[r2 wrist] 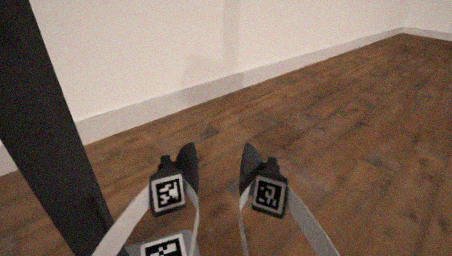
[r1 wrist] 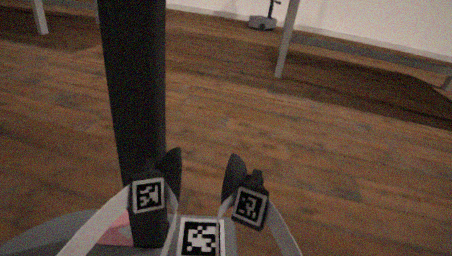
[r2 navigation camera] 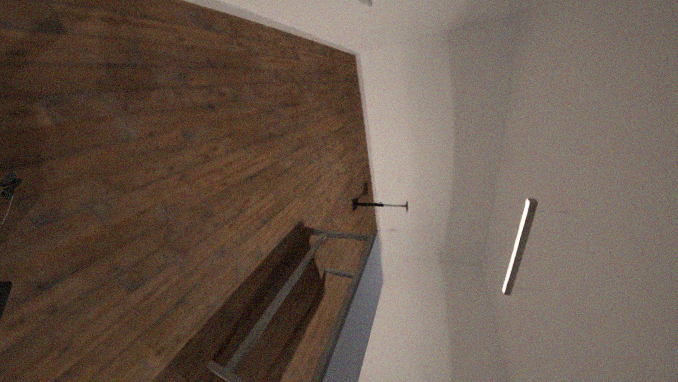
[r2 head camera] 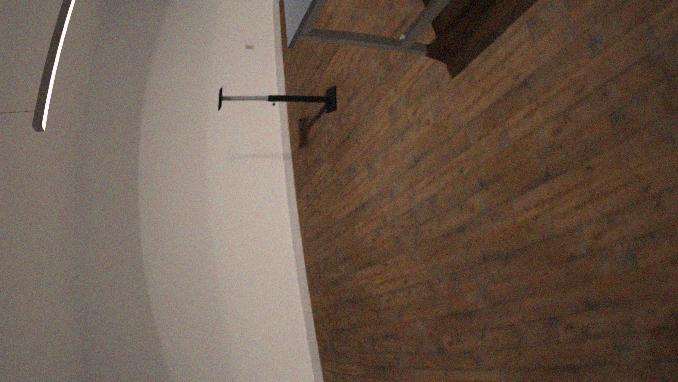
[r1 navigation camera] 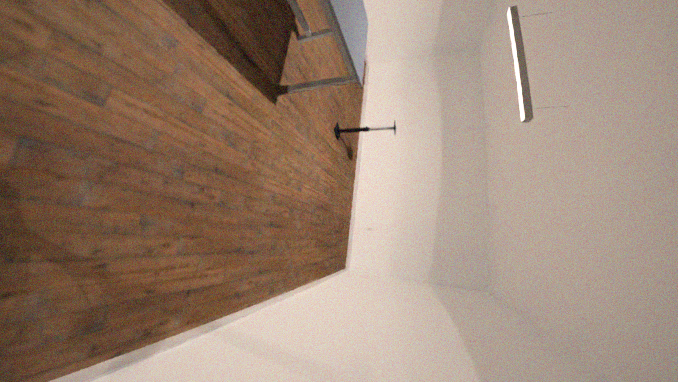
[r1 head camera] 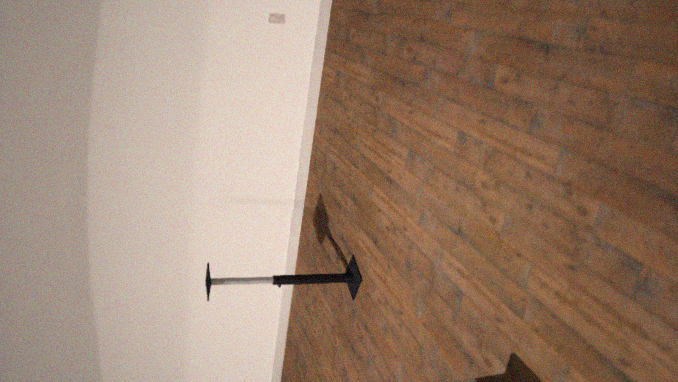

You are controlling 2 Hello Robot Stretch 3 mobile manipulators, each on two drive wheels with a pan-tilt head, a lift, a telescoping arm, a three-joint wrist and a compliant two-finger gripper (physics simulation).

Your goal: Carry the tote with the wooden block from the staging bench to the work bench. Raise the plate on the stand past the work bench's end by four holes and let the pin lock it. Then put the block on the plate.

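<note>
The stand (r1 head camera: 315,279) (r1 navigation camera: 352,130) (r2 head camera: 300,98) (r2 navigation camera: 370,204) is a thin post with a black lower tube and a pale upper part, near a wall; the head and navigation views are turned sideways. Its small dark plate (r1 head camera: 208,281) (r1 navigation camera: 395,128) (r2 head camera: 220,98) (r2 navigation camera: 407,205) is at the top, and no block shows on it. The work bench (r1 navigation camera: 350,25) (r2 head camera: 298,17) (r2 navigation camera: 355,320), blue-grey topped, shows in part near the stand. The tote and block do not show. The r1 gripper (r1 wrist: 204,165) and r2 gripper (r2 wrist: 218,160) are open and empty, away from these things.
In the r1 wrist view, a black post (r1 wrist: 135,90) rises beside the gripper, with a bench leg (r1 wrist: 286,40) and a wheeled robot base (r1 wrist: 262,22) farther back. In the r2 wrist view, a black post (r2 wrist: 45,110) stands at left, with a wall (r2 wrist: 135,50) behind.
</note>
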